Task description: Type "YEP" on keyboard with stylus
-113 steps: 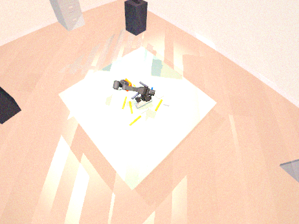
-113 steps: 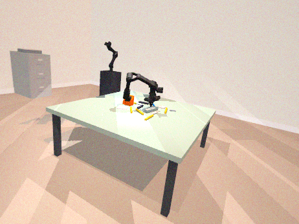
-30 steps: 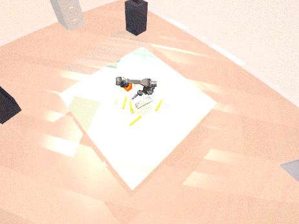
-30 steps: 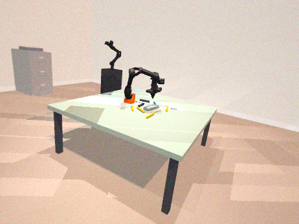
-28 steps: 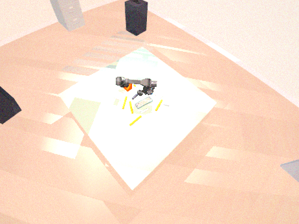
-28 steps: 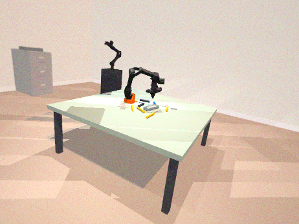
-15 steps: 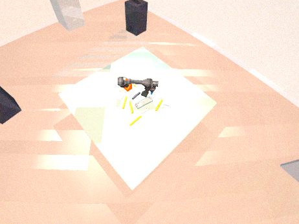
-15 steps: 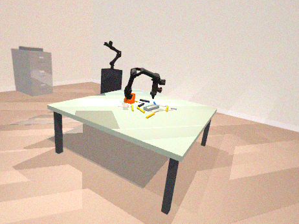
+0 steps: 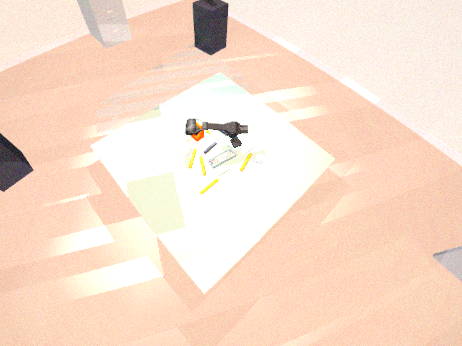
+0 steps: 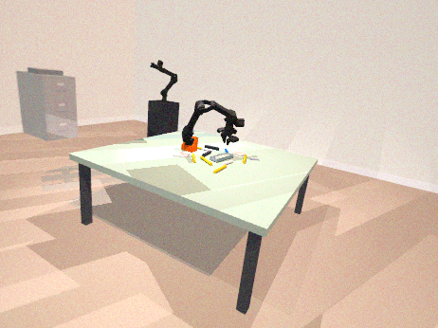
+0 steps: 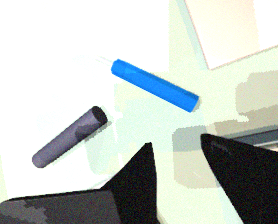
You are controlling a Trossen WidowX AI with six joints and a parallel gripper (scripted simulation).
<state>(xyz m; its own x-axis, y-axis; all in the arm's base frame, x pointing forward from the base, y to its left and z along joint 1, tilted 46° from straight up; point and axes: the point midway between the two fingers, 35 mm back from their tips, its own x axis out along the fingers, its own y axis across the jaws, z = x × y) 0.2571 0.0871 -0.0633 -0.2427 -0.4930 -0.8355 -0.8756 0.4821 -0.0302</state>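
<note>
Now: gripper tip 80 mm to the right of the blue stylus, 70 mm above it and 20 mm past it. Round my gripper tip: pale stylus tip 100 mm to the left, 70 mm below, 40 mm behind; white block 90 mm ahead, 70 mm below, 60 mm to the left.
</note>
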